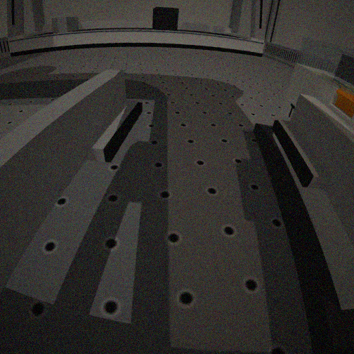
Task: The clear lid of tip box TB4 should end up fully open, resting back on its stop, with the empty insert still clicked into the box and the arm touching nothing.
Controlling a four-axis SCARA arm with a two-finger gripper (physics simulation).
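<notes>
My gripper point(210, 98) is shut as far as its fingers go. Its two dark-faced fingers stand left and right with a visible gap, and no object is between them. Perforated deck shows below and between them. Tip box TB4, its clear lid and its insert cannot be made out for certain. An orange piece point(345, 102) shows at the right edge, beyond the right finger, beside pale, partly see-through surfaces. I cannot tell whether it belongs to TB4, nor how the lid stands.
The grey deck point(215, 165) has rows of dark holes and broad shadows. A pale raised rail point(135, 41) crosses the back, with a black block point(165, 18) at it. A small dark peg point(292, 110) stands right of centre. A ribbed strip point(282, 52) lies at the back right.
</notes>
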